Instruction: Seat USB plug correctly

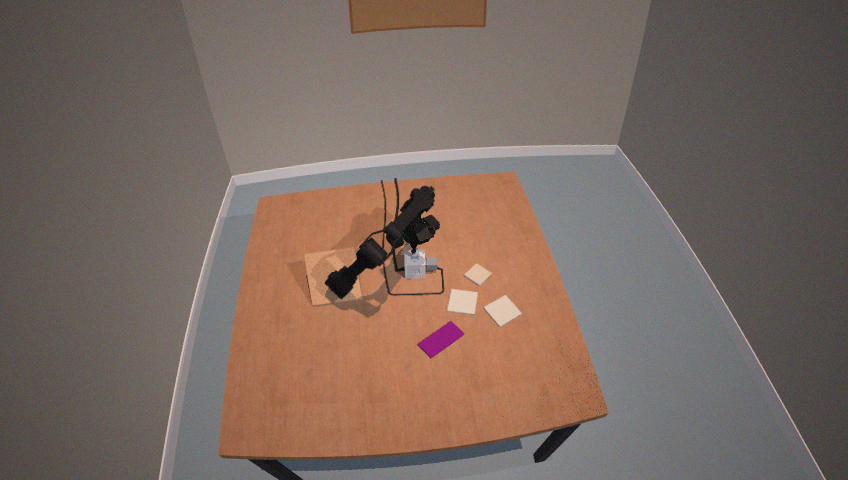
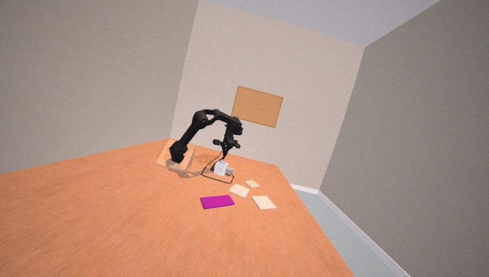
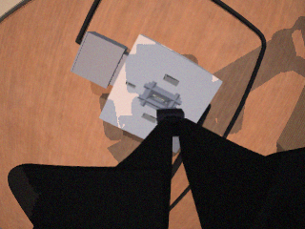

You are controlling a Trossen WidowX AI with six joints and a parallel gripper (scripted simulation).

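The USB plug is 20 mm below my gripper tip. Also, from my gripper tip: magenta card (310 mm to the right, 130 mm below, 70 mm ahead); USB socket (70 mm below, 10 mm to the left).
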